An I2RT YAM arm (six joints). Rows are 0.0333 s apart.
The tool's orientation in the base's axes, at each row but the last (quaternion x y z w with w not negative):
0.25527 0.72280 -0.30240 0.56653
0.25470 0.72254 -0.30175 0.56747
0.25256 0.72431 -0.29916 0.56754
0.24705 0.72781 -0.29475 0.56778
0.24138 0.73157 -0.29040 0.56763
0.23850 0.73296 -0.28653 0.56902
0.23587 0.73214 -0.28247 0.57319
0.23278 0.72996 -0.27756 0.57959
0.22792 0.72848 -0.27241 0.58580
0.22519 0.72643 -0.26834 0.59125
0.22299 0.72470 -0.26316 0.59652
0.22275 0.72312 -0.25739 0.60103
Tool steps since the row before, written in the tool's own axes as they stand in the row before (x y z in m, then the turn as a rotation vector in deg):
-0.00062 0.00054 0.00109 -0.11 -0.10 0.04
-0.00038 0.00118 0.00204 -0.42 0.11 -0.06
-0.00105 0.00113 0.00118 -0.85 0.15 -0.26
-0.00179 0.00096 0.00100 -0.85 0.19 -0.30
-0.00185 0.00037 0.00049 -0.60 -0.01 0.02
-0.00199 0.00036 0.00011 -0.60 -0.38 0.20
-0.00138 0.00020 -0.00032 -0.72 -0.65 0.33
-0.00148 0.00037 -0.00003 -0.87 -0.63 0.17
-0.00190 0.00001 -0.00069 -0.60 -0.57 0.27
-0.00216 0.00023 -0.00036 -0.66 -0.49 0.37
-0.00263 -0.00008 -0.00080 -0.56 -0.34 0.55
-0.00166 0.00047 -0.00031 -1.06 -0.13 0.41
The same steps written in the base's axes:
0.00125 -0.00044 0.00033 -0.02 -0.10 0.11
0.00228 -0.00068 -0.00016 0.13 0.11 0.40
0.00183 -0.00009 0.00065 0.13 0.27 0.85
0.00176 -0.00008 0.00142 0.13 0.33 0.85
0.00103 -0.00012 0.00165 0.15 -0.04 0.58
0.00079 0.00014 0.00186 0.03 -0.43 0.60
0.00023 0.00033 0.00137 -0.04 -0.72 0.73
0.00055 0.00027 0.00140 -0.10 -0.60 0.90
-0.00010 0.00044 0.00197 -0.05 -0.61 0.62
0.00031 0.00039 0.00214 0.09 -0.62 0.65
-0.00015 0.00043 0.00271 0.30 -0.62 0.51
0.00036 0.00054 0.00163 0.42 -0.38 1.00

